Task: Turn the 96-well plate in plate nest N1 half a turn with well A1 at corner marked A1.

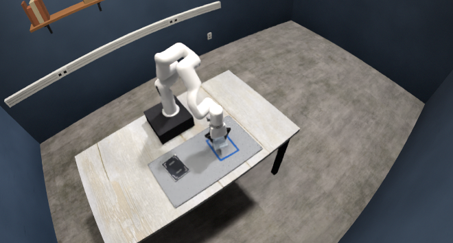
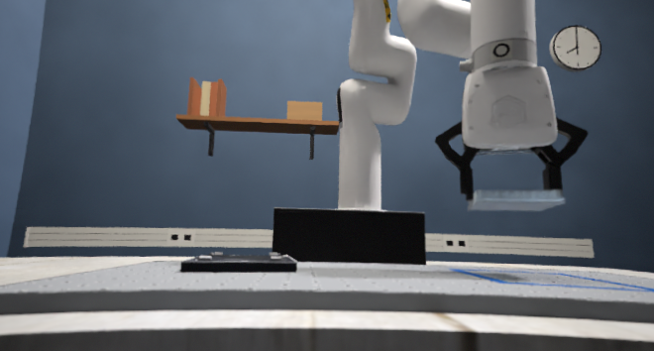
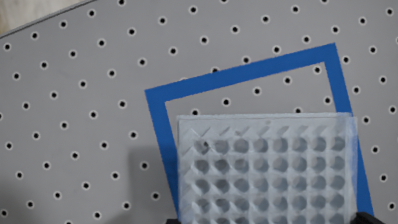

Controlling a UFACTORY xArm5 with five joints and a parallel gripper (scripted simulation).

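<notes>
Right now my hand is 5 cm past the black plate nest, 32 cm to the left of it and 9 cm above it. Also, from my hand: 96-well plate: 1 cm below.
</notes>
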